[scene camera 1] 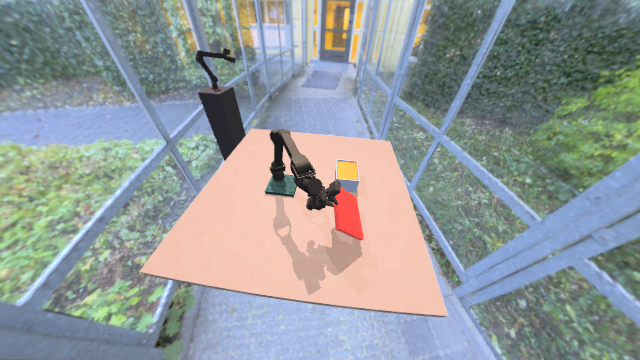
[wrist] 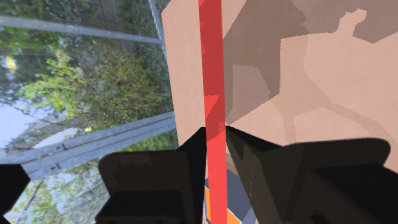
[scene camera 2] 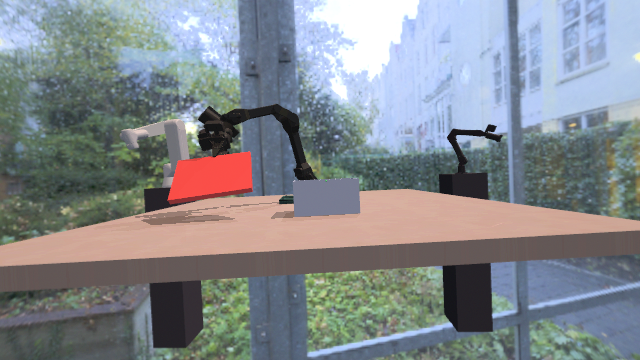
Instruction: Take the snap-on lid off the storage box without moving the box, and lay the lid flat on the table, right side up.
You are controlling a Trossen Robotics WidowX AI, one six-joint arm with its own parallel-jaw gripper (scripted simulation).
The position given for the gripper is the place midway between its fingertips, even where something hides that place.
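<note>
Scene camera 2 has the gripper (scene camera 2: pixel 214 159), and it's holding a red lid (scene camera 2: pixel 209 177); there's a grey storage box (scene camera 2: pixel 318 197) in there too. On scene camera 1 you'd get the lid (scene camera 1: pixel 347 218), and the wrist view gives you the gripper (wrist: pixel 214 130).
</note>
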